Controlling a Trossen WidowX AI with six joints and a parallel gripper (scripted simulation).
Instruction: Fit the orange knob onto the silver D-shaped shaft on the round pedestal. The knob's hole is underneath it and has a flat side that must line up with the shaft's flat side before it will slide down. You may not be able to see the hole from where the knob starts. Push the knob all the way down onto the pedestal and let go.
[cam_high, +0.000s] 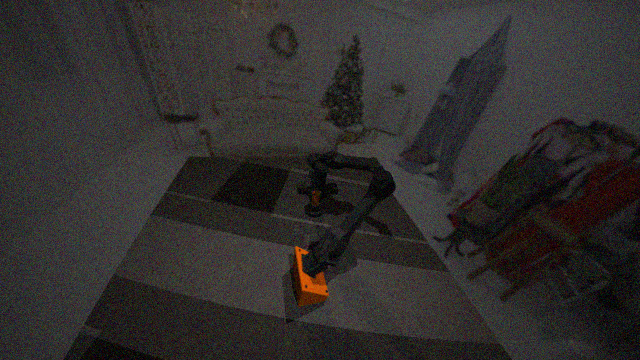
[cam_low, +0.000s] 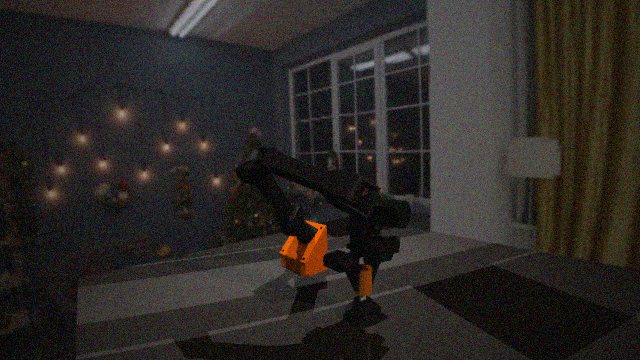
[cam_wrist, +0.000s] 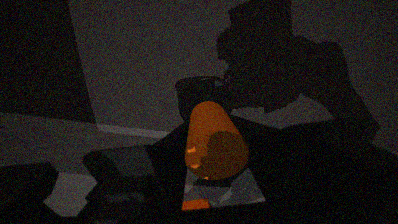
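The orange knob lies 3 cm above my gripper tip. From my gripper tip the other things lie so: round pedestal: 4 cm below.
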